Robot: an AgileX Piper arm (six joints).
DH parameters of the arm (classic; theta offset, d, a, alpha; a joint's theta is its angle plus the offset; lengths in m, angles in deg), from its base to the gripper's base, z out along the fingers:
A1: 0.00 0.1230 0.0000 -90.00
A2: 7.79 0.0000 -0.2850 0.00
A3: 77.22 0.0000 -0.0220 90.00
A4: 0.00 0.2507 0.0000 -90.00
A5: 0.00 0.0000 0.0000 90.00
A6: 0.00 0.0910 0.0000 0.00
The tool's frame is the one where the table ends.
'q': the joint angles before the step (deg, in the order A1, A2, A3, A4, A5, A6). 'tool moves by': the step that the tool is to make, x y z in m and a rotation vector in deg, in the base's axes. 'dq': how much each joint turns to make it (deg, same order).
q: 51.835 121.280 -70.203 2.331 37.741 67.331
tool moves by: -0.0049 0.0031 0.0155 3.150 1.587 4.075
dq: -0.005 -2.325 0.002 5.760 1.292 -8.133
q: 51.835 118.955 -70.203 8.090 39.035 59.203
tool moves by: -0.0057 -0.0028 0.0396 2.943 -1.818 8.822
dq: 0.003 -6.121 -0.001 1.972 3.744 -9.822
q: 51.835 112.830 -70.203 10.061 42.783 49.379
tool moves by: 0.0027 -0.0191 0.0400 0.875 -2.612 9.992
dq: -2.421 -6.488 0.007 0.132 5.733 -11.945
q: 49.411 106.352 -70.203 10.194 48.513 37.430
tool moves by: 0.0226 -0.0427 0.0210 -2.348 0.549 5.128
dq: -7.705 -3.698 0.000 -0.108 7.547 -11.876
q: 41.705 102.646 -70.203 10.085 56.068 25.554
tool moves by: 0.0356 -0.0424 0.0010 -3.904 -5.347 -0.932
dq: -7.808 -0.287 0.010 -6.512 -1.167 -4.054
